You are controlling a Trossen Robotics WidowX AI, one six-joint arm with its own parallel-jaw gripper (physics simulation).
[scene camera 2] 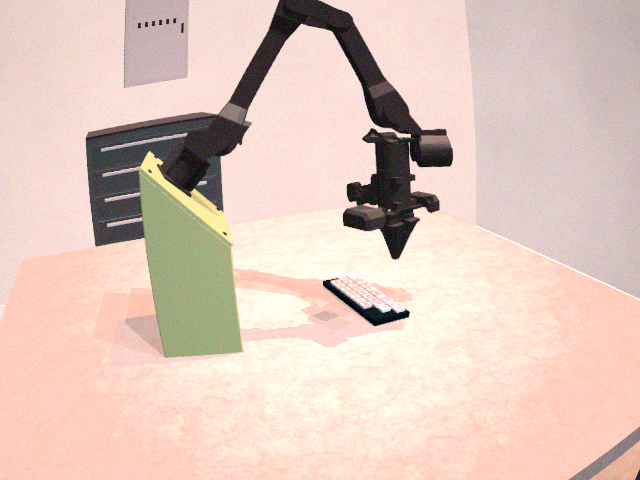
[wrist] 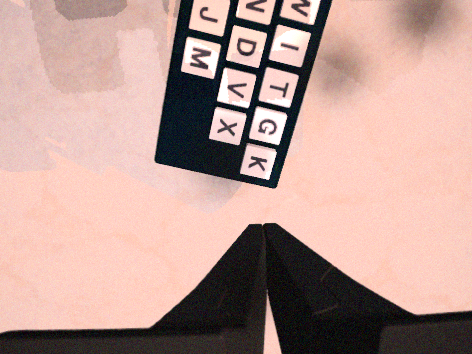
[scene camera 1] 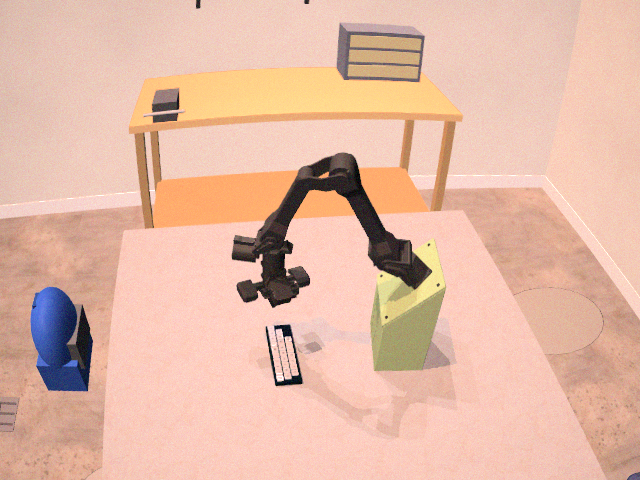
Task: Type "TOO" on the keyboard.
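A small black keyboard with white letter keys lies flat on the table. In the wrist view its end shows the T key, with the I key above it and the G key and K key below it. The O key cannot be made out in any view. My gripper is shut and empty, pointing down. It hangs above the table, and in the wrist view its tips show below the keyboard's K end, apart from the keys.
The arm stands on a green pedestal on the pink table. An orange bench with a drawer box stands behind. A blue object is left of the table. A dark drawer cabinet stands at the back.
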